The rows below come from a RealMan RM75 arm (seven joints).
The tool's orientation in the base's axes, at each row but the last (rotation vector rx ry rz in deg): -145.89, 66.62, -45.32; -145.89, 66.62, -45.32; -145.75, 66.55, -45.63; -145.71, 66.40, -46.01; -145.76, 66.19, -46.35; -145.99, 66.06, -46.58; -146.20, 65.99, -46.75; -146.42, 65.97, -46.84; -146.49, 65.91, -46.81; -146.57, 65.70, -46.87; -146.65, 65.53, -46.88
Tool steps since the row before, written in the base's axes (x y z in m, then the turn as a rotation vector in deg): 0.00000, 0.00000, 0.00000, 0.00, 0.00, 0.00; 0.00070, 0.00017, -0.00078, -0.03, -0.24, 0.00; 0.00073, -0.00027, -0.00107, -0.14, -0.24, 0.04; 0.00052, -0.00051, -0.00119, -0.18, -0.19, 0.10; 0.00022, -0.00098, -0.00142, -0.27, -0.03, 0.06; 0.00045, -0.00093, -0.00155, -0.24, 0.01, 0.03; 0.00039, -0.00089, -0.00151, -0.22, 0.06, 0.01; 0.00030, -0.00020, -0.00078, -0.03, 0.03, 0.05; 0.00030, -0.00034, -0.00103, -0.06, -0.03, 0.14; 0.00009, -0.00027, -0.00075, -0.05, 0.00, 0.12; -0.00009, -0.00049, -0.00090, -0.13, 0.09, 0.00
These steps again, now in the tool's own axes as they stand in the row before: 0.00000, 0.00000, 0.00000, 0.00, 0.00, 0.00; -0.00005, -0.00023, 0.00104, 0.16, 0.18, -0.01; 0.00019, 0.00017, 0.00130, 0.12, 0.23, -0.11; 0.00020, 0.00051, 0.00128, 0.08, 0.20, -0.18; 0.00030, 0.00111, 0.00131, -0.10, 0.16, -0.20; 0.00033, 0.00098, 0.00155, -0.12, 0.13, -0.16; 0.00028, 0.00098, 0.00148, -0.16, 0.09, -0.14; 0.00000, 0.00027, 0.00082, -0.02, -0.02, -0.06; 0.00000, 0.00046, 0.00103, 0.05, 0.00, -0.15; -0.00005, 0.00043, 0.00067, 0.02, -0.02, -0.13; -0.00005, 0.00075, 0.00070, -0.14, 0.02, -0.08
